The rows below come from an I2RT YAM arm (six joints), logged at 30 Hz.
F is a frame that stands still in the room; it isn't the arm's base.
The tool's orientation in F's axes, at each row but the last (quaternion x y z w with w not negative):
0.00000 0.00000 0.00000 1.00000
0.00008 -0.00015 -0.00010 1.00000
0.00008 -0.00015 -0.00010 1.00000
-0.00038 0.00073 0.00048 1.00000
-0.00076 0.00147 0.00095 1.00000
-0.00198 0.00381 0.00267 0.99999
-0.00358 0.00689 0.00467 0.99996
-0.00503 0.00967 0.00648 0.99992
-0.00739 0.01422 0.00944 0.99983
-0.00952 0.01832 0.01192 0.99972
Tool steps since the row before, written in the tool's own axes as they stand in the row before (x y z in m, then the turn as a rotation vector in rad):
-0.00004 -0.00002 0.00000 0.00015 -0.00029 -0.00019
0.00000 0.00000 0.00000 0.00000 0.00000 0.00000
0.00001 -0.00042 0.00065 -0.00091 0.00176 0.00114
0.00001 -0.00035 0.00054 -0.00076 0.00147 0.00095
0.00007 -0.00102 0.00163 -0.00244 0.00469 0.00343
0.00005 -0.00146 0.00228 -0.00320 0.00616 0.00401
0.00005 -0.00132 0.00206 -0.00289 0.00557 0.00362
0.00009 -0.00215 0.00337 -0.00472 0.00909 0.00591
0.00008 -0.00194 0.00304 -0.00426 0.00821 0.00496
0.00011 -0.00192 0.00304 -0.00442 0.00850 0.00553
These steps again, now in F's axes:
-0.00004 -0.00002 0.00000 0.00015 -0.00029 -0.00019
0.00000 0.00000 0.00000 0.00000 0.00000 0.00000
0.00001 -0.00042 0.00065 -0.00091 0.00176 0.00114
0.00001 -0.00035 0.00054 -0.00076 0.00147 0.00095
0.00008 -0.00102 0.00163 -0.00244 0.00469 0.00343
0.00008 -0.00145 0.00229 -0.00320 0.00616 0.00401
0.00009 -0.00130 0.00207 -0.00289 0.00557 0.00362
0.00018 -0.00211 0.00339 -0.00472 0.00909 0.00591
0.00020 -0.00189 0.00306 -0.00427 0.00820 0.00496
0.00027 -0.00186 0.00307 -0.00442 0.00850 0.00553

